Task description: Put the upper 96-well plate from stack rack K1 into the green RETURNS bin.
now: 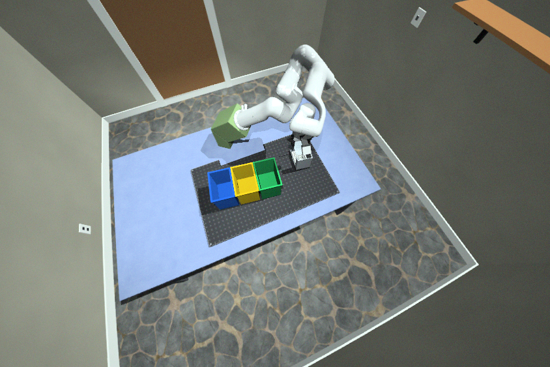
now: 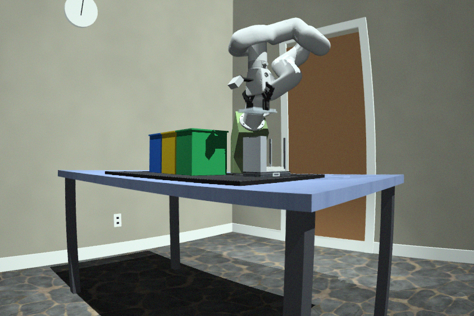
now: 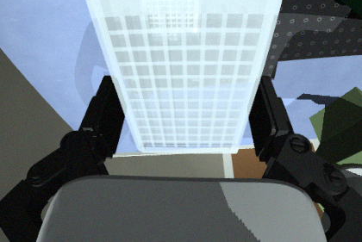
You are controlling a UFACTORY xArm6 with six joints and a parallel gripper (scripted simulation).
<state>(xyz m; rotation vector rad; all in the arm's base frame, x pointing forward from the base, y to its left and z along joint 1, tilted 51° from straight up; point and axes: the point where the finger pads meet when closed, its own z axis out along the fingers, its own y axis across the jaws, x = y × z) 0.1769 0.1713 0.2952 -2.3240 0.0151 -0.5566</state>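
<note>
Right now my hand is 14 cm short of the green bin, 20 cm to the left of it and 17 cm above it. Round my hand: blue bin (18 cm ahead, 46 cm to the right, 17 cm below); then yellow bin (16 cm ahead, 33 cm to the right, 17 cm below); then 96-well plate (1 cm below).
</note>
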